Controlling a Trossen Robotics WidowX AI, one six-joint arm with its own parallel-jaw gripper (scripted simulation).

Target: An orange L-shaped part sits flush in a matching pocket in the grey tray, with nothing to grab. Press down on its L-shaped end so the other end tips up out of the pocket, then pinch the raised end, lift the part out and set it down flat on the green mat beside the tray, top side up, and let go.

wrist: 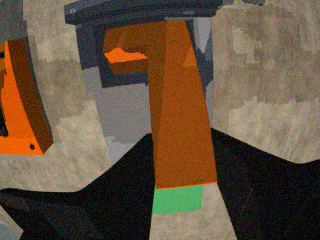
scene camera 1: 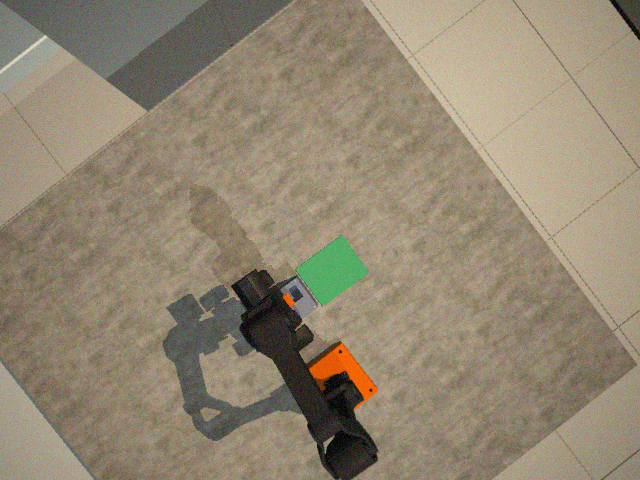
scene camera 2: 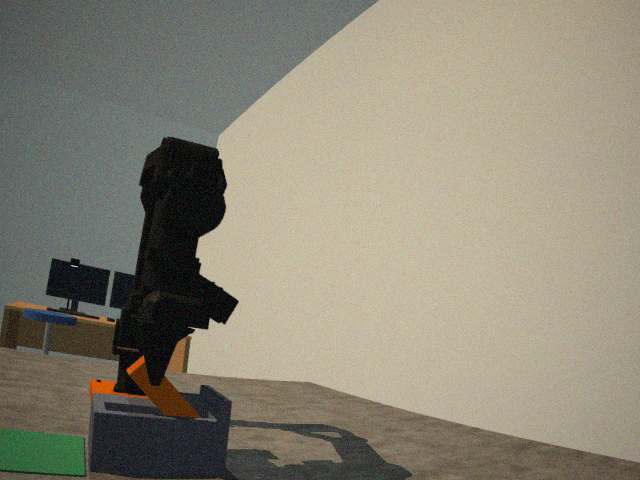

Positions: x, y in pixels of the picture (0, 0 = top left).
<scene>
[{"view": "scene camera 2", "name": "my gripper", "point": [152, 382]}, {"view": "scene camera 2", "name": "orange L-shaped part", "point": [167, 399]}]
</scene>
